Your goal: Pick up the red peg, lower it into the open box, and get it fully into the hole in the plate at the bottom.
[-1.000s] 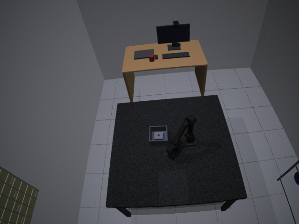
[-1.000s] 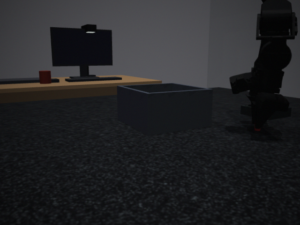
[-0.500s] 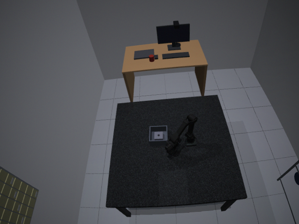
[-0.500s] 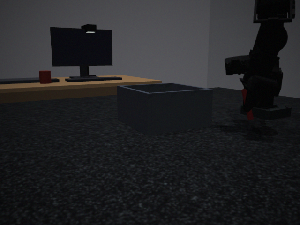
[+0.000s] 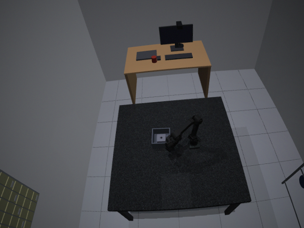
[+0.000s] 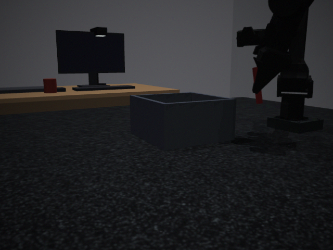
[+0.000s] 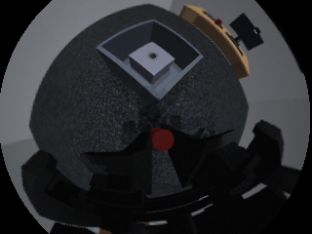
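The plate lies 100 mm ahead of my gripper tip, 140 mm to the right of it and 70 mm below it. Also, from my gripper tip: grey box 100 mm ahead, 140 mm to the right, 90 mm below; red peg 10 mm to the left, 20 mm above.
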